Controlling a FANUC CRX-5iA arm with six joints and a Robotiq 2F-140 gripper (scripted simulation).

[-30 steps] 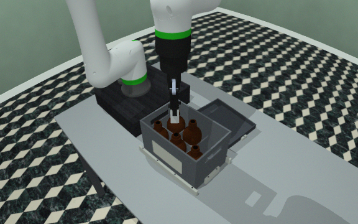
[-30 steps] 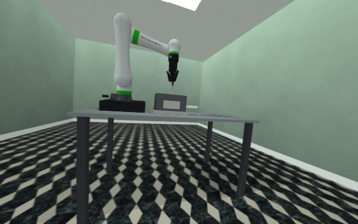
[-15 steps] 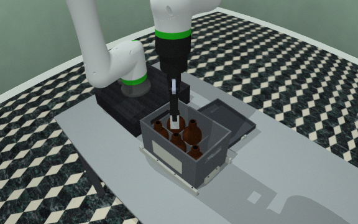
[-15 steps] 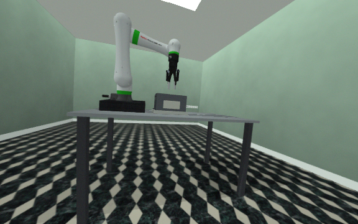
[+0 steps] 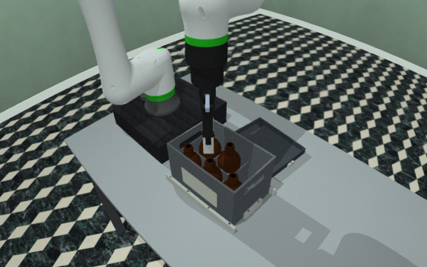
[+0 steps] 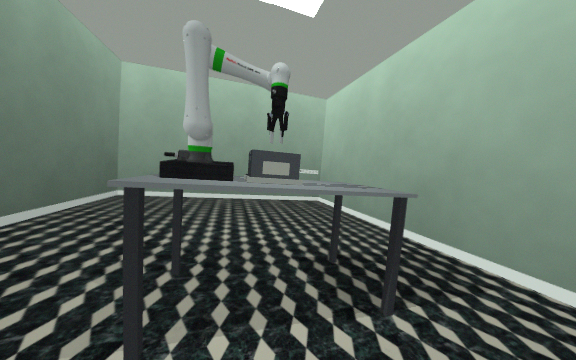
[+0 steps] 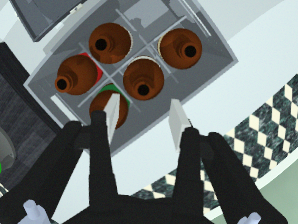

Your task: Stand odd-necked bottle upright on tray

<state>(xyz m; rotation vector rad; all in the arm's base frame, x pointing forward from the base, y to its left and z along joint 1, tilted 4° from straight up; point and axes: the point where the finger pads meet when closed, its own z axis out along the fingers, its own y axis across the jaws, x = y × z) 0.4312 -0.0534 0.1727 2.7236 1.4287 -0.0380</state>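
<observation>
The brown bottle is 170 mm below my hand. The rest, counted from my hand: glass bottle (100 mm behind, 70 mm to the left, 170 mm below); crate (10 mm behind, 40 mm to the left, 170 mm below); dark grey tray (60 mm behind, 310 mm to the left, 250 mm below).
</observation>
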